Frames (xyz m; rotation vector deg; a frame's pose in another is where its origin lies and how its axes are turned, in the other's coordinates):
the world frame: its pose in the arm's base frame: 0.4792 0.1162 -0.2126 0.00 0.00 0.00
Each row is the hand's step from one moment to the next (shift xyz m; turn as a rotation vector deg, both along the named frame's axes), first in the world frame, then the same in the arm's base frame.
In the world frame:
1: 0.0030 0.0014 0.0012 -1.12 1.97 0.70
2: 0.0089 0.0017 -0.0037 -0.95 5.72 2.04
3: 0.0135 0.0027 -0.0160 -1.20 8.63 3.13
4: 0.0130 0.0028 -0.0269 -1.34 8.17 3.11
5: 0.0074 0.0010 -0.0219 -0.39 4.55 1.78
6: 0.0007 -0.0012 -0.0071 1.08 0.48 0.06
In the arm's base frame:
1: 0.0030 0.0014 0.0012 -1.12 1.97 0.70
2: 0.0089 0.0017 -0.0037 -0.95 5.72 2.04
3: 0.0135 0.0027 -0.0160 -1.20 8.63 3.13
4: 0.0130 0.0028 -0.0269 -1.34 8.17 3.11
5: 0.0074 0.0010 -0.0219 -0.39 4.55 1.78
6: 0.0007 -0.0012 -0.0071 1.08 0.48 0.06

